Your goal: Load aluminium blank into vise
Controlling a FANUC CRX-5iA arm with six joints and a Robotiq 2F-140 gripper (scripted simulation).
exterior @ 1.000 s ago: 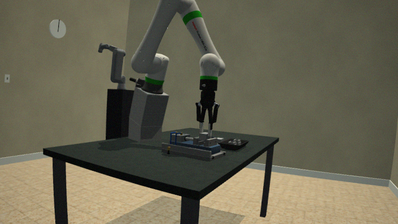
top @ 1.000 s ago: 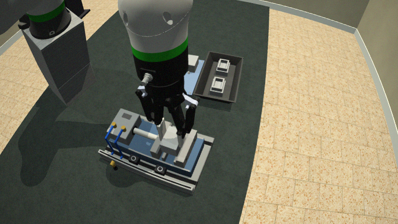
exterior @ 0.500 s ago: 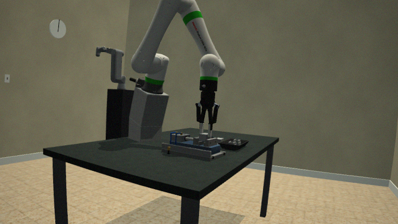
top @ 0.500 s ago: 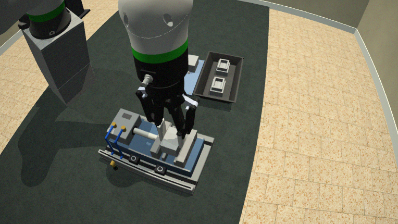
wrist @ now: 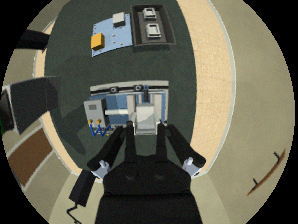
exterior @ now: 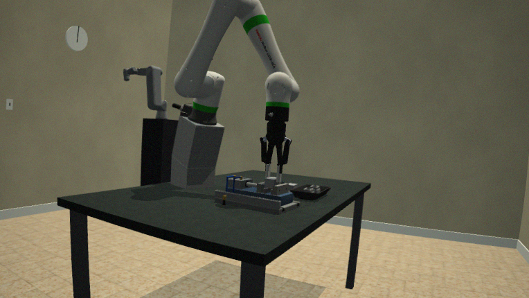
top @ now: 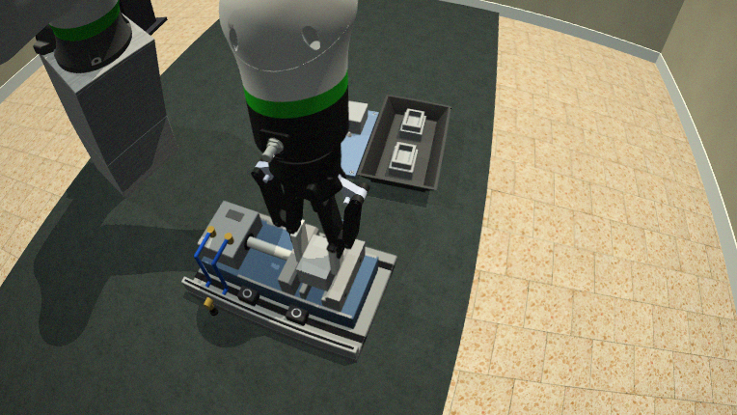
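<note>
Right now the aluminium blank is 40 mm below my hand. Round my hand: vise (100 mm below, 60 mm behind, 20 mm to the left); then blue work stop (80 mm below, 70 mm to the left, 10 mm ahead); then hose block (160 mm behind, 60 mm below, 30 mm to the left).
</note>
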